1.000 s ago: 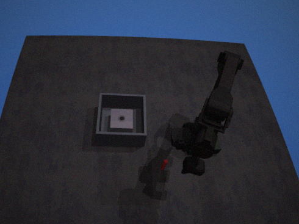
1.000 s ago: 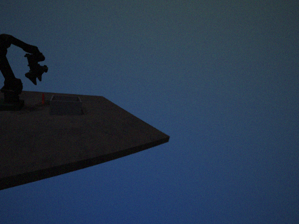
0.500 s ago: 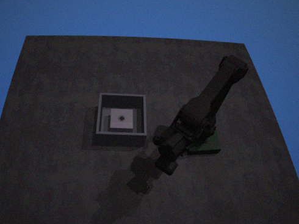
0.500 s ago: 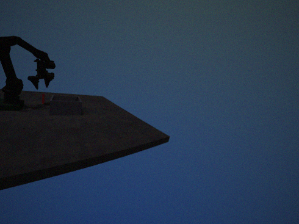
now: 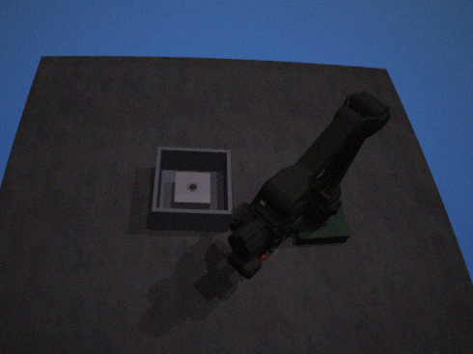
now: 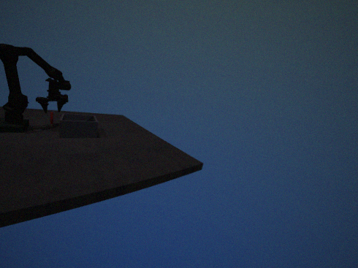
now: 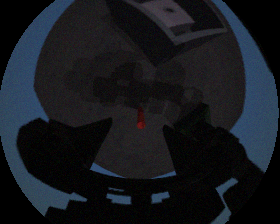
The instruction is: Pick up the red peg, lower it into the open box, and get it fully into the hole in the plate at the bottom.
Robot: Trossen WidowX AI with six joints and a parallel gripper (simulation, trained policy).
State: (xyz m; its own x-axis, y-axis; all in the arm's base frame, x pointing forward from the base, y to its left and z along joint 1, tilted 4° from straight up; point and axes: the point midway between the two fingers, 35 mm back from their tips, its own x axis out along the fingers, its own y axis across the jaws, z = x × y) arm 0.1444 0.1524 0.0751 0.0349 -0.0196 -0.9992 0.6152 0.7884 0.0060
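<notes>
Right now the red peg is 40 mm below my gripper tip. The rest, counted from my gripper tip: grey box (180 mm ahead, 170 mm to the right, 50 mm below); then pale plate (180 mm ahead, 170 mm to the right, 30 mm below).
</notes>
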